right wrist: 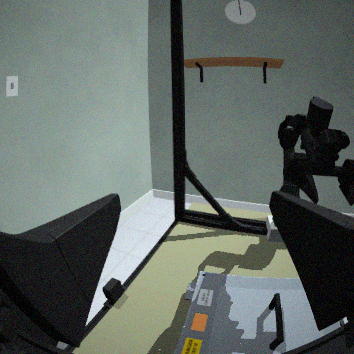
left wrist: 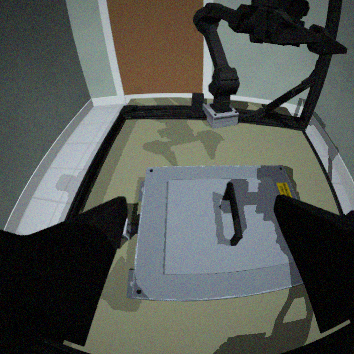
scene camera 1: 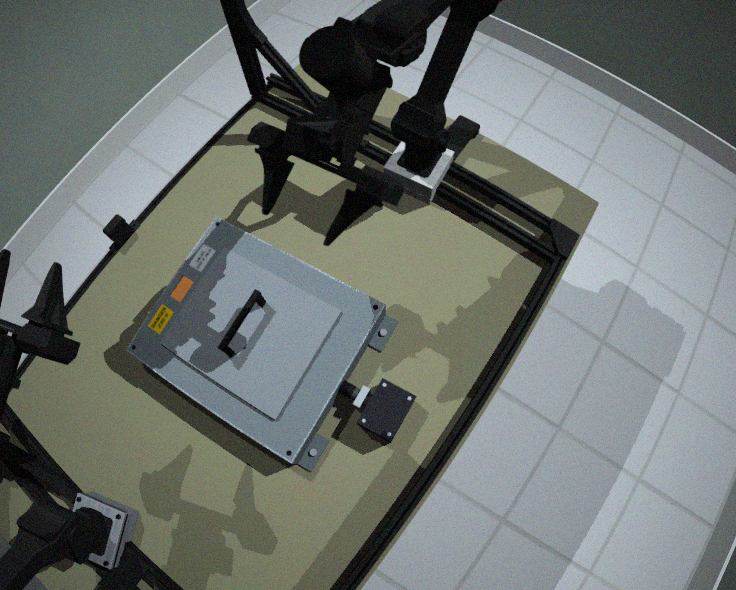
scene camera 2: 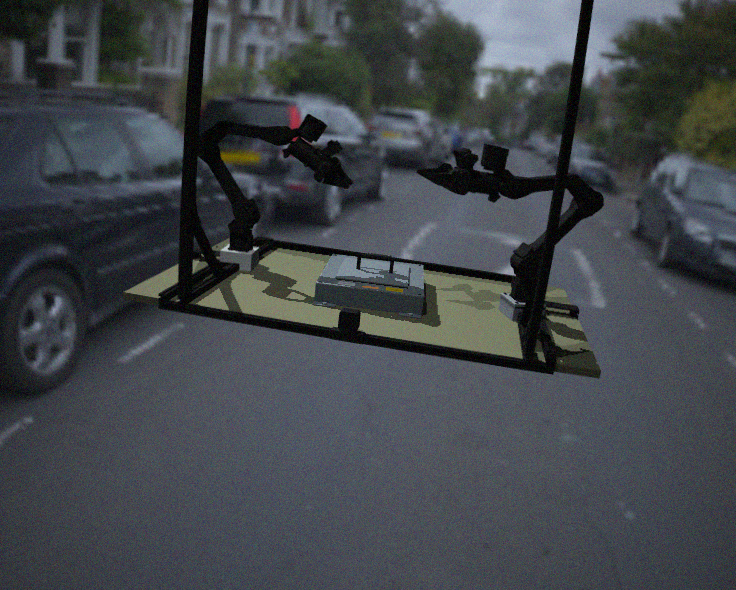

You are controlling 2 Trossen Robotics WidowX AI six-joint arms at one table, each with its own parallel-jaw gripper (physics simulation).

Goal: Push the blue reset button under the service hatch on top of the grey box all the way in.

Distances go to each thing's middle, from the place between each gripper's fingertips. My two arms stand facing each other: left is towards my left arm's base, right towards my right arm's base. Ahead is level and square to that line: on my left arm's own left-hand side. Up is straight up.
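Labels:
My left gripper is 6 cm past the service hatch (scene camera 1: 254,333), 11 cm to the left of it and 21 cm above it. Going by its middle, the hatch is nearer to my left gripper than to my right hand.
As for my right hand, the service hatch is 120 mm to the left of it, 130 mm ahead of it and 300 mm below it.

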